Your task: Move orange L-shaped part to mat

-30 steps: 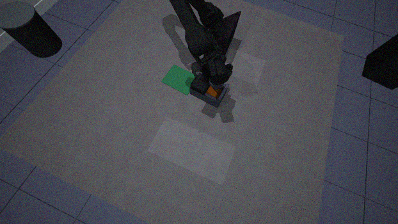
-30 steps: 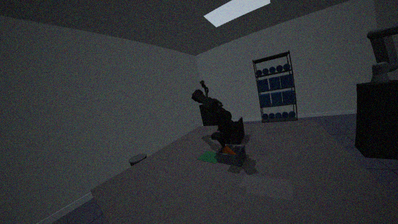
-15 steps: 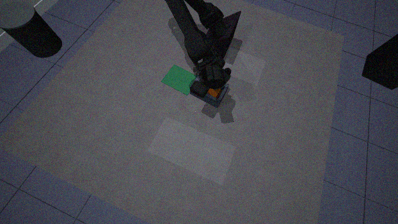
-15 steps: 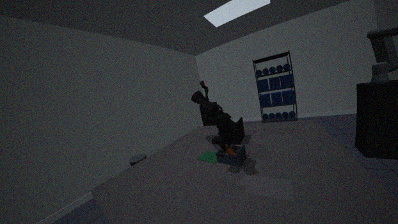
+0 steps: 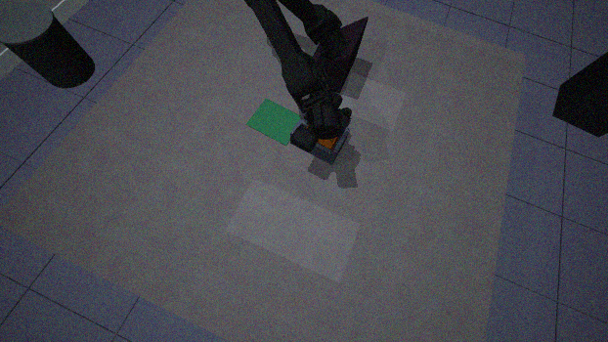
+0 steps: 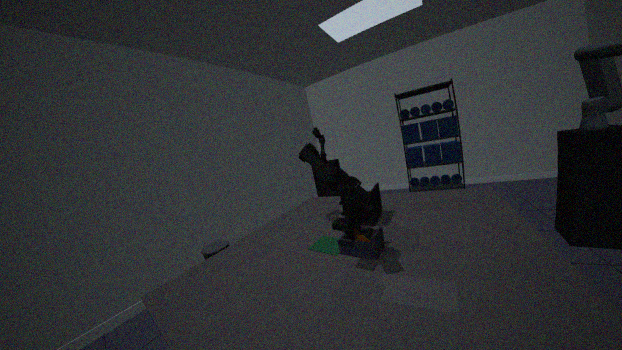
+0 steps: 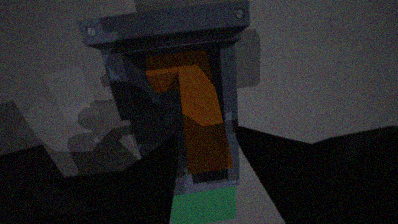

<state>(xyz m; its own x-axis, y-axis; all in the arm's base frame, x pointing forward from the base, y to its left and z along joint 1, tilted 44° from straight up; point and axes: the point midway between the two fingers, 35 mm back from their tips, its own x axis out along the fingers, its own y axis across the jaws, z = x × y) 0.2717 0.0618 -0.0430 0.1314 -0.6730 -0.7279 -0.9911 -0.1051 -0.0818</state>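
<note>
My gripper tip is 10 mm past the green mat, 150 mm to the left of it and 80 mm above it. From my gripper tip the other things lie so: orange L-shaped part (20 mm behind, 30 mm to the left, 30 mm below).
</note>
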